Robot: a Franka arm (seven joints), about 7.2 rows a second.
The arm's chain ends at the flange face. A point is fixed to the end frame.
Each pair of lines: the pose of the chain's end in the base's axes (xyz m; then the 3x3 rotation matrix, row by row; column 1 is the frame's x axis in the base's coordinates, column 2 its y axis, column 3 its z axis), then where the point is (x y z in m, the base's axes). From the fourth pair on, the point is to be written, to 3 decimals.
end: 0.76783, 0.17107, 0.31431; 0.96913, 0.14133, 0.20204; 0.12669, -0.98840, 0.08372; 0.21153, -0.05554, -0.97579
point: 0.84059 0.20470 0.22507
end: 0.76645, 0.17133, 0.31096; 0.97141, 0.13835, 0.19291; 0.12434, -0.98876, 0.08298; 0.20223, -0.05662, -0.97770
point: 0.83844 0.20476 0.22102
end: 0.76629, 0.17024, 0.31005; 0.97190, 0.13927, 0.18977; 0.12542, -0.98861, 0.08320; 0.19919, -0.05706, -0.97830
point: 0.83796 0.20375 0.21988
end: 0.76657, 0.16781, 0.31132; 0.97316, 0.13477, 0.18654; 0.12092, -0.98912, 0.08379; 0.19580, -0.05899, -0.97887
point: 0.838 0.201 0.221
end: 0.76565, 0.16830, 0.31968; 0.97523, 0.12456, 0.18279; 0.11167, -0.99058, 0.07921; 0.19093, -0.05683, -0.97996
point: 0.837 0.201 0.229
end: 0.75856, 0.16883, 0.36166; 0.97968, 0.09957, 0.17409; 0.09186, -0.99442, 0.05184; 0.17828, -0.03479, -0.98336
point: 0.830 0.197 0.269
